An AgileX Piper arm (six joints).
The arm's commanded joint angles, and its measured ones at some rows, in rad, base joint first. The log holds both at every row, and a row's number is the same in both.
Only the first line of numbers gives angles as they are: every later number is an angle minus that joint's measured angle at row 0.
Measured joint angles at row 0:
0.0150, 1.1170, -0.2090, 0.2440, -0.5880, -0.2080
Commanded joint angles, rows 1 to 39:
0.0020, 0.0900, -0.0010, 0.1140, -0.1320, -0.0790
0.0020, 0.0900, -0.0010, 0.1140, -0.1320, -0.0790
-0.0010, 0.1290, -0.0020, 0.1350, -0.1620, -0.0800
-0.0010, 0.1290, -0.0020, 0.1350, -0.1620, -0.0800
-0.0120, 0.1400, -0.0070, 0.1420, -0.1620, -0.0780
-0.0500, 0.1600, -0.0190, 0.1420, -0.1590, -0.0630
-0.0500, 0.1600, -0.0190, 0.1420, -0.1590, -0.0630
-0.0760, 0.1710, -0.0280, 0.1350, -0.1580, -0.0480
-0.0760, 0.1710, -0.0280, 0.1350, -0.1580, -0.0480
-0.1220, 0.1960, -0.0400, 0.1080, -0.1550, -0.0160
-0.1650, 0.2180, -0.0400, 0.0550, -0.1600, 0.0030
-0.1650, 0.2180, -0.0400, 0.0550, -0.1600, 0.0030
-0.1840, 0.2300, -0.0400, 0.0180, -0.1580, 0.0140
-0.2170, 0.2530, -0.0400, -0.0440, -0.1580, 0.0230
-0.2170, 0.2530, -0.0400, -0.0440, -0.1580, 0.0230
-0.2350, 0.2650, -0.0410, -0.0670, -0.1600, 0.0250
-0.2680, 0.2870, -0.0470, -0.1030, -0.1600, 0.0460
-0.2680, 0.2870, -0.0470, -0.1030, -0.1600, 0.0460
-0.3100, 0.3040, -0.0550, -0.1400, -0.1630, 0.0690
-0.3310, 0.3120, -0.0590, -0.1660, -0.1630, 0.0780
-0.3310, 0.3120, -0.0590, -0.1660, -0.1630, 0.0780
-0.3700, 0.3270, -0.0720, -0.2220, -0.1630, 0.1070
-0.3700, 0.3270, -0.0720, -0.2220, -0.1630, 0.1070
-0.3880, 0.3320, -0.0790, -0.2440, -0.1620, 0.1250
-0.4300, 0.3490, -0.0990, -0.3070, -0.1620, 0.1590
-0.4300, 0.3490, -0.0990, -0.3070, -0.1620, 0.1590
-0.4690, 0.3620, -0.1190, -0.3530, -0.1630, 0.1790
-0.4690, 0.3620, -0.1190, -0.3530, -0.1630, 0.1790
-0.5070, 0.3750, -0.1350, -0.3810, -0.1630, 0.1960
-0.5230, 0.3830, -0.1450, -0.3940, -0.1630, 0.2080
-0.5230, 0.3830, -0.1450, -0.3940, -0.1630, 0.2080
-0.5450, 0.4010, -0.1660, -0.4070, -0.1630, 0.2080
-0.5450, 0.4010, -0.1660, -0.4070, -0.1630, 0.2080
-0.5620, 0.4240, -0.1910, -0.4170, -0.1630, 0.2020
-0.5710, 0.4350, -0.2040, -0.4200, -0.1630, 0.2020
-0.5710, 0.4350, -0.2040, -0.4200, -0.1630, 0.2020
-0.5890, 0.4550, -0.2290, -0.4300, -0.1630, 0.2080
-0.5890, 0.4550, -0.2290, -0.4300, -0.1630, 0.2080
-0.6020, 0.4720, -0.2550, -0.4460, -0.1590, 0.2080
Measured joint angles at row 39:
-0.5820, 0.4550, -0.2200, -0.4190, -0.1510, 0.2000
